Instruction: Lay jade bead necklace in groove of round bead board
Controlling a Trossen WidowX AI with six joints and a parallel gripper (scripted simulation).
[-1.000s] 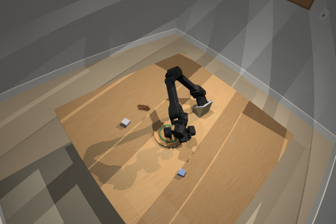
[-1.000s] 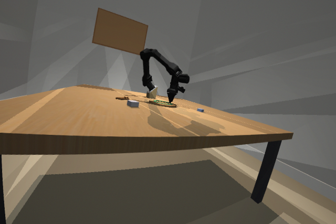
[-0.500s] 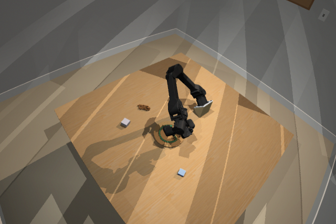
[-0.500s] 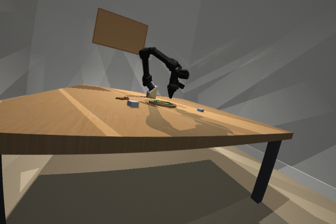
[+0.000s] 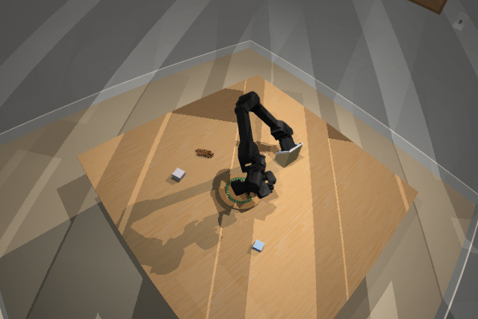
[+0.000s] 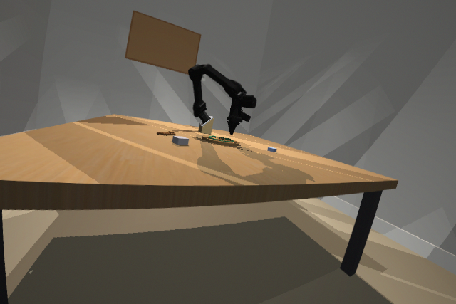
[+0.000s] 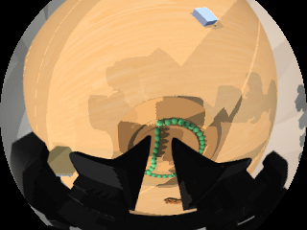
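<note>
The round wooden bead board lies 5 cm to the right of my gripper tip, 3 cm below it and 1 cm ahead of it. Round my gripper tip: blue block (20 cm to the left, 11 cm ahead, 4 cm below); then pale grey block (27 cm to the right, 22 cm ahead, 3 cm below).
</note>
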